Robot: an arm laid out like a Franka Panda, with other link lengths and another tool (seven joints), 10 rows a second.
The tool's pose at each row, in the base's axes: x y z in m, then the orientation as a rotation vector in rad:
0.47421 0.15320 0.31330 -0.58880 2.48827 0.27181
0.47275 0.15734 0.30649 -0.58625 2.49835 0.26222
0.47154 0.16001 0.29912 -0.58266 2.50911 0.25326
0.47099 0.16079 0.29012 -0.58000 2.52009 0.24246
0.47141 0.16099 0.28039 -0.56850 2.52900 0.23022
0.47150 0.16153 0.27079 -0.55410 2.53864 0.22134
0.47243 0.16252 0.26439 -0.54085 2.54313 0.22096
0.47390 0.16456 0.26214 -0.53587 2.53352 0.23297
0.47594 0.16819 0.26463 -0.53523 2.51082 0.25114
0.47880 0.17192 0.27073 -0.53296 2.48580 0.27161
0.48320 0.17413 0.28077 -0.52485 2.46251 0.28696
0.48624 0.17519 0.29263 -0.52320 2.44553 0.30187
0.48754 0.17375 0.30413 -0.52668 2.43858 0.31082
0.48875 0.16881 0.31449 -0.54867 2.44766 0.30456
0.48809 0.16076 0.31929 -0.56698 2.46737 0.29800
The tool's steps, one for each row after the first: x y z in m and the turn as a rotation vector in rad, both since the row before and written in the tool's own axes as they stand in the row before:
0.00350 0.00389 0.00619 0.00645 0.00975 0.00209
0.00409 0.00247 0.00633 0.00615 0.01012 0.00309
0.00509 0.00043 0.00747 0.00716 0.01075 0.00212
0.00487 -0.00052 0.00842 0.01046 0.00684 0.00732
0.00488 -0.00001 0.00829 0.00863 0.00667 0.01012
0.00232 0.00020 0.00611 0.00285 0.00135 0.00991
-0.00064 0.00112 0.00312 -0.00642 -0.01129 0.00375
-0.00411 0.00257 -0.00017 -0.01065 -0.02328 -0.00076
-0.00678 0.00255 -0.00261 -0.01188 -0.02594 0.00035
-0.00981 0.00084 -0.00531 -0.00709 -0.02522 0.00363
-0.00966 0.00062 -0.00757 -0.00904 -0.01755 0.00067
-0.00756 -0.00082 -0.00884 -0.00688 -0.00633 -0.00185
-0.00581 -0.00397 -0.00915 -0.00200 0.01448 -0.01419
0.00009 -0.00643 -0.00685 -0.00166 0.02379 -0.00903

